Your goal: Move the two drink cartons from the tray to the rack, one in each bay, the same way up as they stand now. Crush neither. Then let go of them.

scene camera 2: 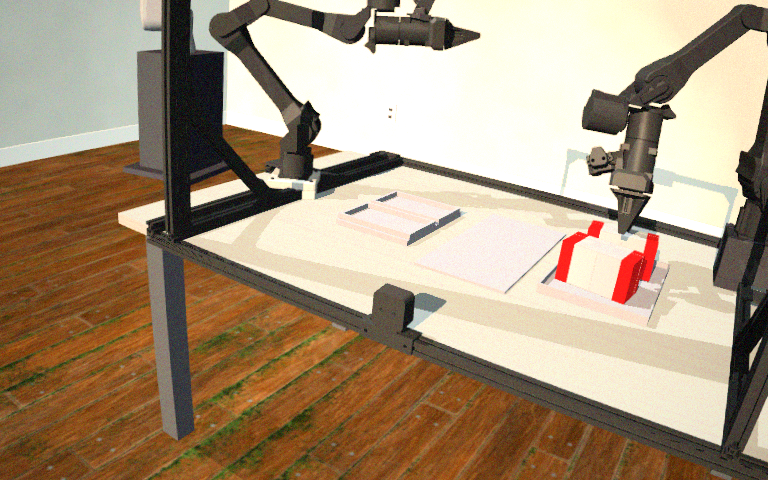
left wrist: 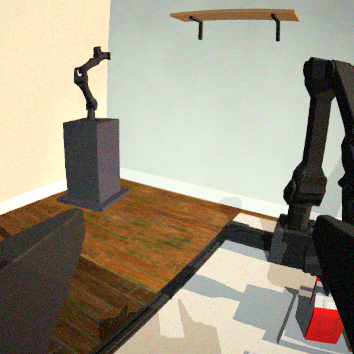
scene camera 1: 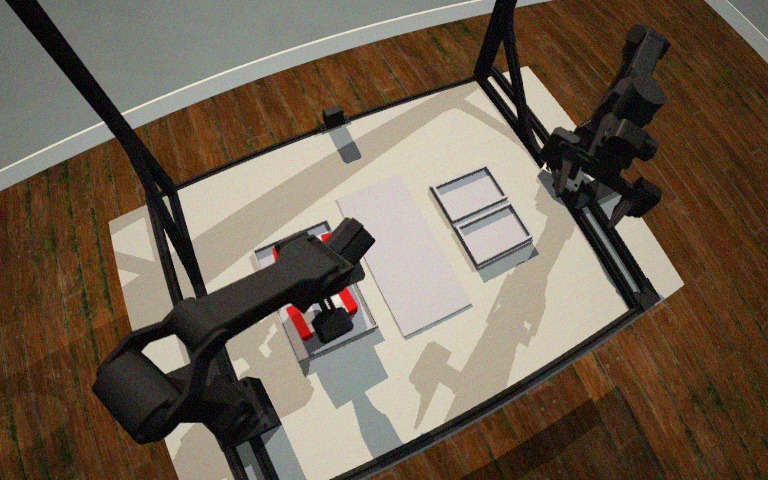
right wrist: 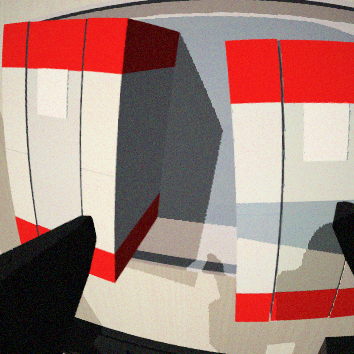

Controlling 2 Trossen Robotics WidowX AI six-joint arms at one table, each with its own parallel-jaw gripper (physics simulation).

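Seen in the pictures: left gripper, fingertip midpoint: (scene camera 2: 477, 34) (left wrist: 203, 225) (scene camera 1: 584, 212); right gripper, fingertip midpoint: (scene camera 2: 623, 233) (right wrist: 218, 222); left arm's base, origin of the base link: (scene camera 2: 294, 175); right arm's base, origin of the base link: (scene camera 2: 754, 236) (left wrist: 296, 224) (scene camera 1: 234, 413).
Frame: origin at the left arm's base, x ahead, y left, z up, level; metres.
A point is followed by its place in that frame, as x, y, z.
Two white cartons with red end bands stand side by side in the shallow tray (scene camera 1: 339, 343) @[0.645, -0.226, -0.021] (scene camera 2: 594, 305) @[0.519, -0.449, -0.028]. One carton (scene camera 2: 591, 266) @[0.522, -0.393, 0.012] (right wrist: 60, 140) @[0.541, -0.362, 0.038] is nearer scene camera 2; the other carton (scene camera 2: 651, 257) @[0.648, -0.338, 0.015] (right wrist: 257, 165) @[0.586, -0.297, 0.039] is behind it there. The right arm partly hides both in scene camera 1. My right gripper (scene camera 2: 623, 229) @[0.596, -0.317, 0.046] (right wrist: 218, 222) @[0.596, -0.317, 0.046] points down, open and empty, close above the rear carton in scene camera 2. The two-bay rack (scene camera 1: 481, 214) @[0.234, -0.123, -0.026] (scene camera 2: 373, 229) @[0.178, -0.218, -0.025] is empty. My left gripper (scene camera 1: 586, 198) @[0.350, -0.001, 0.326] (scene camera 2: 478, 36) @[0.350, -0.001, 0.326] (left wrist: 203, 225) @[0.350, -0.001, 0.326] is open, empty and high, away from the cartons.
A flat pale board (scene camera 1: 404, 254) @[0.412, -0.219, -0.032] (scene camera 2: 492, 254) @[0.388, -0.271, -0.032] lies between tray and rack. A small black block (scene camera 1: 333, 115) @[0.223, -0.539, 0.014] (scene camera 2: 392, 307) @[0.211, -0.561, 0.002] sits on the table's edge frame. Dark posts rise at the table corners. The right arm reaches over the tray in scene camera 1.
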